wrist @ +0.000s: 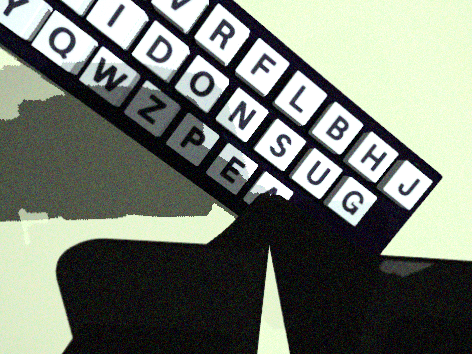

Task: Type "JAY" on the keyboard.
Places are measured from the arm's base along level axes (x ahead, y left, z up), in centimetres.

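Pixels of known places: gripper, fingertip midpoint: [268, 204].
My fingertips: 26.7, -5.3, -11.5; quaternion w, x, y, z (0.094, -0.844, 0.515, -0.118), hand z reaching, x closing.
For each thing: its top centre in the pictures, then the offset to it from my fingertips, as dx, dy, dz. "pt": a spot on its surface instead. Level surfaces: height alone.
- dark keyboard, surface spot: [385, 220] pt +1.8, -5.0, -0.4
- J key, top centre: [407, 185] +3.5, -4.7, +0.1
- Y key, top centre: [12, 4] +1.9, +11.5, +0.1
- G key, top centre: [352, 201] +1.8, -3.0, +0.1
- U key, top centre: [317, 173] +2.0, -1.1, +0.1
- E key, top centre: [231, 169] +0.6, +2.1, +0.1
- H key, top centre: [373, 157] +3.7, -2.8, +0.1
- pale table surface, surface height: dz -1.6
A dark keyboard [385, 220] with white letter keys lies slanted from the upper left to the right. The J key [407, 185] is at its right end, in the upper row. The A key [275, 188] is at the end of the lower row, with its lower part hidden behind the fingertips. The Y key [21, 17] is at the upper left, cut by the view's edge. My gripper [268, 204] is shut and empty, black, with its tips over the lower part of the A key. Whether the tips touch the key cannot be told.
The G key [351, 201], U key [316, 174] and E key [232, 168] are near the fingertips, and the H key [372, 157] is beside J. A pale table surface [400, 60] surrounds the keyboard. A grey shadow lies at the left and over the lower-row keys.
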